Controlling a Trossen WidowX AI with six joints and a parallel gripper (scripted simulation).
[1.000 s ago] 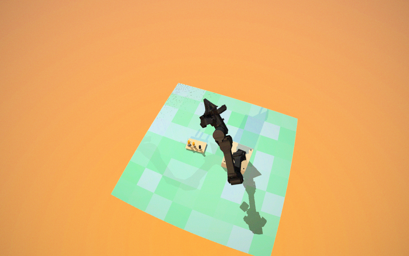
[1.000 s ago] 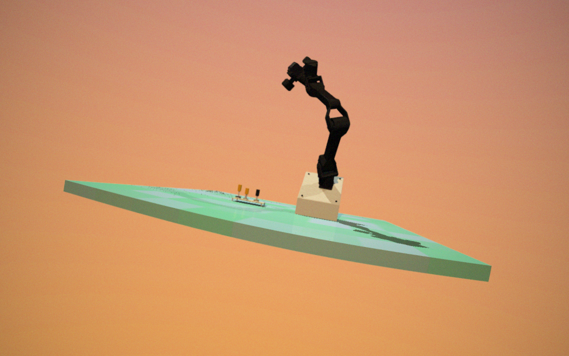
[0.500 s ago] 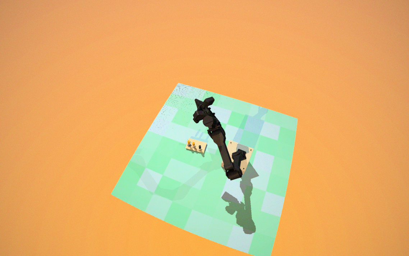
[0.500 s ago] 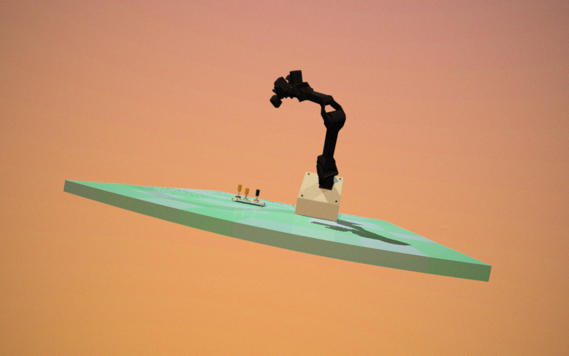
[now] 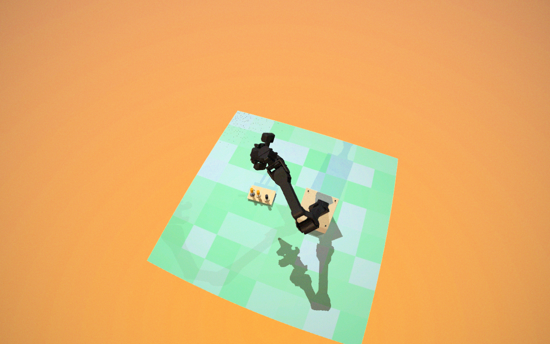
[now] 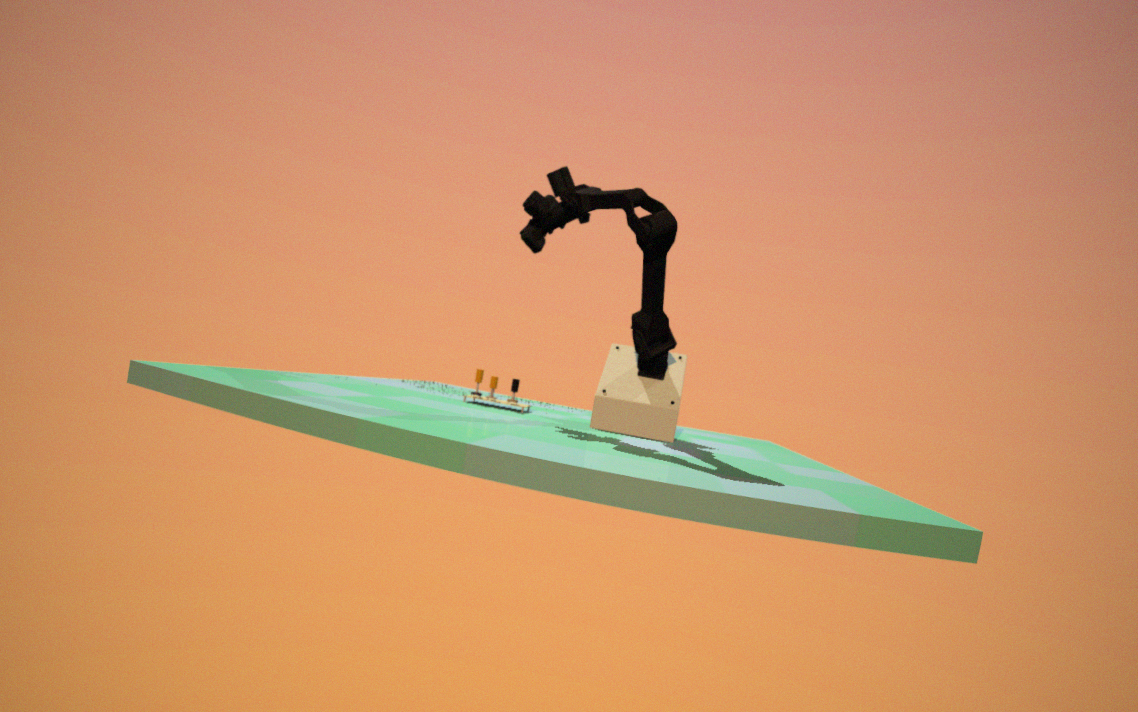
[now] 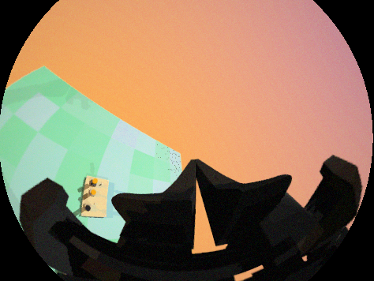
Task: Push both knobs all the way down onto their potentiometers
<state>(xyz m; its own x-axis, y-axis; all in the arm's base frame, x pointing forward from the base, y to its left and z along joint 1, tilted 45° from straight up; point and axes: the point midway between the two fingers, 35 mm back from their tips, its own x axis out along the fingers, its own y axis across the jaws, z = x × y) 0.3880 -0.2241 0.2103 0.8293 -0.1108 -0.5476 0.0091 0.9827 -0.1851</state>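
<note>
My gripper tip is now 80 mm past the black knob, 60 mm to the right of it and 410 mm above it. From my gripper tip the other things lie so: orange knob: 20 mm ahead, 60 mm to the left, 400 mm below.
</note>
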